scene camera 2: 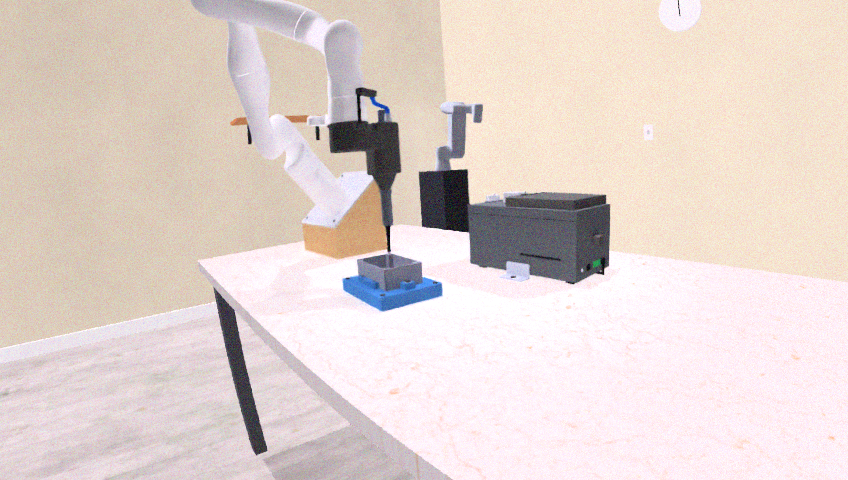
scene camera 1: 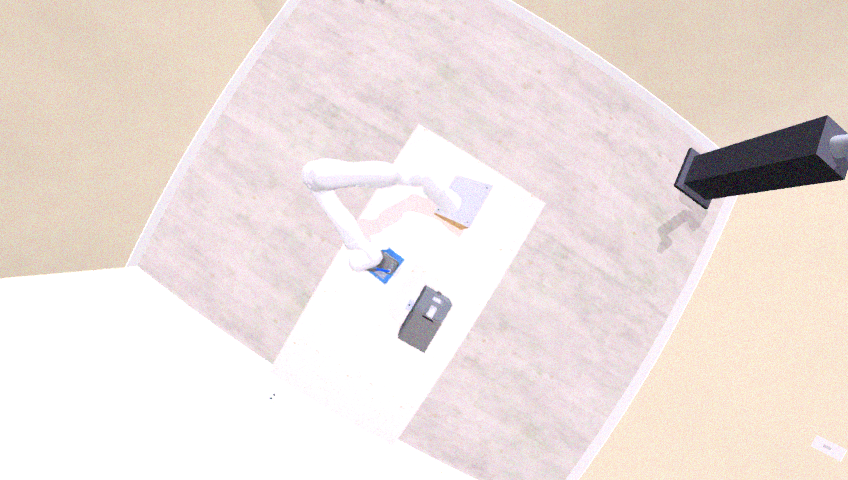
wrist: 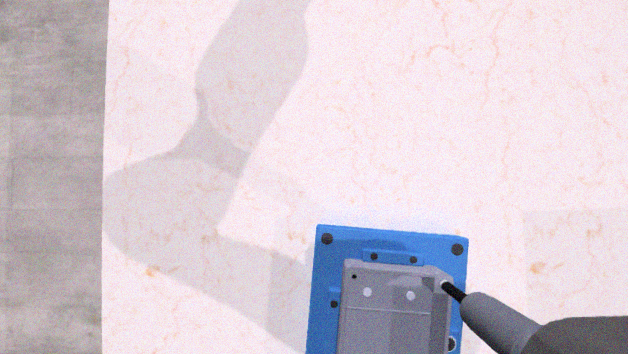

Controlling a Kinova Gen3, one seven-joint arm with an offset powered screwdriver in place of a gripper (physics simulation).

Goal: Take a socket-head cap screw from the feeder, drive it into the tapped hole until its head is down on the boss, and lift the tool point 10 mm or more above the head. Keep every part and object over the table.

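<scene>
My screwdriver [scene camera 2: 388, 249] [wrist: 446, 286] points down over a corner of the open grey housing [scene camera 2: 380, 278] [wrist: 370, 330]. A small pale screw [scene camera 2: 389, 256] [wrist: 443, 283] shows at the bit's tip, very small in both views. Whether the screw touches the corner boss below cannot be told, and the hole there is hidden. The housing sits in a blue fixture [scene camera 1: 394, 254] [scene camera 2: 380, 300] [wrist: 325, 270]. A small dark hole [wrist: 354, 276] shows in the housing's other near corner. The dark grey feeder [scene camera 1: 416, 333] [scene camera 2: 517, 237] stands apart from the fixture.
The arm's wedge base [scene camera 1: 473, 196] [scene camera 2: 339, 237] stands on the table [scene camera 1: 351, 344] [scene camera 2: 535, 368] [wrist: 425, 125]. A small bracket [scene camera 1: 410, 305] [scene camera 2: 517, 271] is beside the feeder. A black pedestal [scene camera 1: 755, 160] [scene camera 2: 443, 199] with another arm stands beyond the table. The table's edge shows left in the wrist view.
</scene>
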